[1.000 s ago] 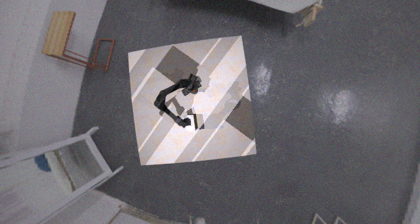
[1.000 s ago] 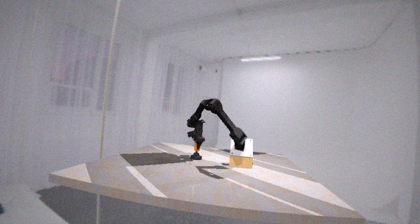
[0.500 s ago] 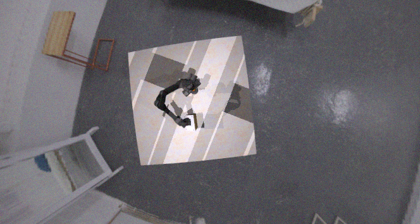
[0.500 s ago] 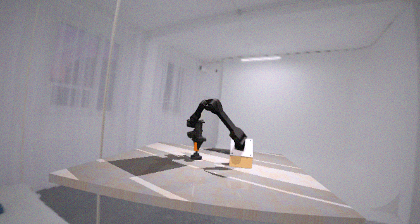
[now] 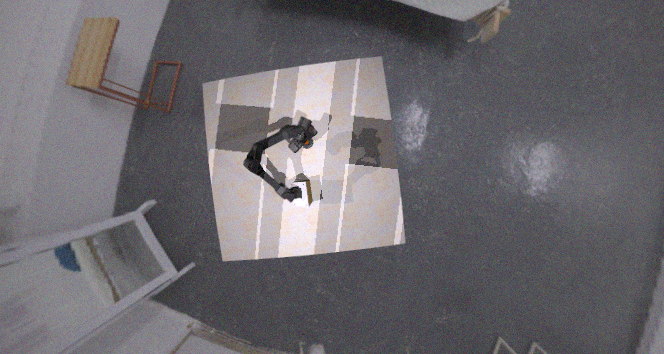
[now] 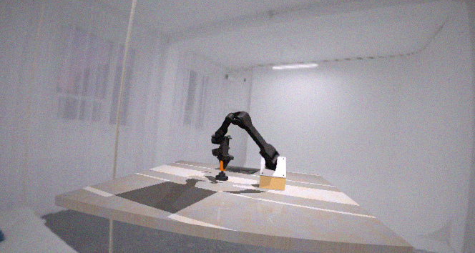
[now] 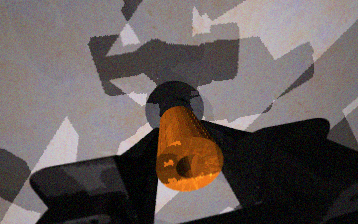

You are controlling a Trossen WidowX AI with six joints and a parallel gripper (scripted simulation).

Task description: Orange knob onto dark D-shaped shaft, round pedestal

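Right now the orange knob is 20 mm above my gripper tip. Round my gripper tip: dark round pedestal (40 mm below).
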